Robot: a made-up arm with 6 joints.
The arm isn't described. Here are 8 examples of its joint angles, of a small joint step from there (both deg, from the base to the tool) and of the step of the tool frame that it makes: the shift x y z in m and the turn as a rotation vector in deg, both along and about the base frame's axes.
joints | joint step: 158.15 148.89 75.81 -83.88 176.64 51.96 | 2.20 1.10 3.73 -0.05 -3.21 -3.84
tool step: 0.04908 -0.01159 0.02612 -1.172 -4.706 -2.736
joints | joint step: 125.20 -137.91 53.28 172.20 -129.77 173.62 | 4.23 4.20 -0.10 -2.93 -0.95 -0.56
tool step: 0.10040 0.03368 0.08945 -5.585 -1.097 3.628
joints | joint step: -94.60 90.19 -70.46 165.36 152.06 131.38 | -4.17 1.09 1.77 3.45 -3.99 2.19
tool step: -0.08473 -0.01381 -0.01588 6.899 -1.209 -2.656
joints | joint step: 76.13 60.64 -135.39 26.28 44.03 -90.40 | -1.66 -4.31 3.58 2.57 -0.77 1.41
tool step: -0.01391 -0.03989 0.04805 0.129 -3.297 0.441
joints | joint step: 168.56 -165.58 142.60 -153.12 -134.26 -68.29 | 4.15 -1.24 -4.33 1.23 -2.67 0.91
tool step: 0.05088 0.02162 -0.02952 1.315 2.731 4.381
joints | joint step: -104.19 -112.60 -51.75 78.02 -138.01 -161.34 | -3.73 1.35 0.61 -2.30 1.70 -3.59
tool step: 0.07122 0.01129 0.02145 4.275 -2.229 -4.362
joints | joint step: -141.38 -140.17 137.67 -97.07 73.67 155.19 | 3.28 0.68 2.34 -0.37 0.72 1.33
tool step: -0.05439 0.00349 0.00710 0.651 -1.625 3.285
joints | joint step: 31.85 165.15 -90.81 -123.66 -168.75 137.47 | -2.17 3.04 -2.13 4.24 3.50 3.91
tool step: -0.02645 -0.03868 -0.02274 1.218 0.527 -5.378
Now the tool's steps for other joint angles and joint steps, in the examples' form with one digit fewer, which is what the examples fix.
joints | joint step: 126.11 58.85 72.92 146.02 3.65 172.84 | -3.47 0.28 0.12 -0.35 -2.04 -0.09
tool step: 0.0794 0.0503 -0.0126 -1.10 -2.08 -4.03
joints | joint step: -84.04 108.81 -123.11 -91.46 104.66 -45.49 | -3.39 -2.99 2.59 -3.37 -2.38 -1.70
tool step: -0.0450 0.0057 0.0506 1.27 1.57 -6.84
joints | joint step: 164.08 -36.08 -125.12 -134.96 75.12 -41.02 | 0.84 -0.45 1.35 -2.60 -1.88 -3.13
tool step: 0.0156 0.0001 -0.0084 -1.46 -4.10 4.39
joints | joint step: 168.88 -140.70 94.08 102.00 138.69 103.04 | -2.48 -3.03 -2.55 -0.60 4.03 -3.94
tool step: -0.0237 -0.0331 -0.0800 5.90 7.76 -3.49
